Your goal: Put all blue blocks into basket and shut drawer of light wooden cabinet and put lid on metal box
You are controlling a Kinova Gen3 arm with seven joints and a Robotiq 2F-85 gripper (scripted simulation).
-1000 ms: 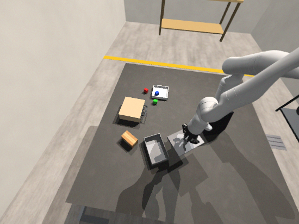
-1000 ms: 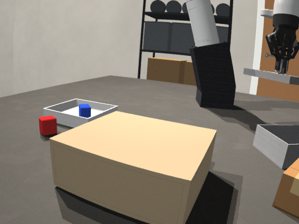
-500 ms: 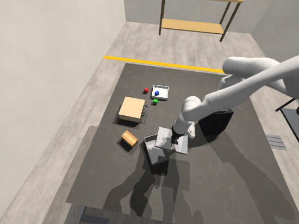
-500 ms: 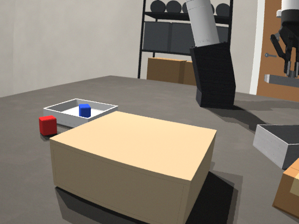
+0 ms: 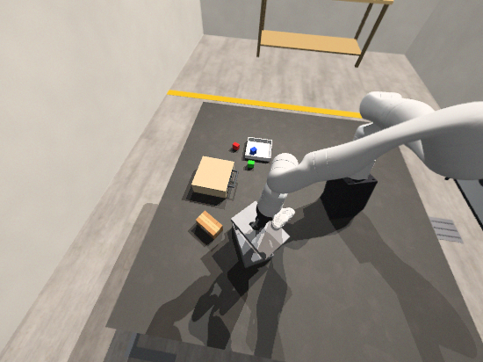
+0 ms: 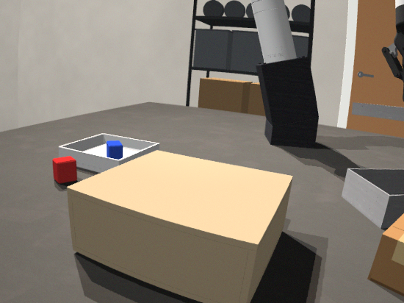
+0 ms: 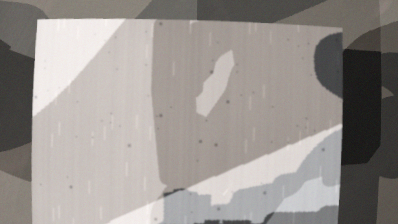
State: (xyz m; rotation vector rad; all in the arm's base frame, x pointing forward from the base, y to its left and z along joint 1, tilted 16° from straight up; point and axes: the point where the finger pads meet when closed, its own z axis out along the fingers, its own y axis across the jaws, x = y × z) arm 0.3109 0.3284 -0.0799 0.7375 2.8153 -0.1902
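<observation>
Now: hand 20 mm short of the grey metal box, 10 mm to the right of it and 160 mm above it. From my hand the other things lie so: lid 30 mm below; then brown box 220 mm ahead, 10 mm to the left, 150 mm below; then drawer 280 mm ahead, 230 mm to the right, 150 mm below.
</observation>
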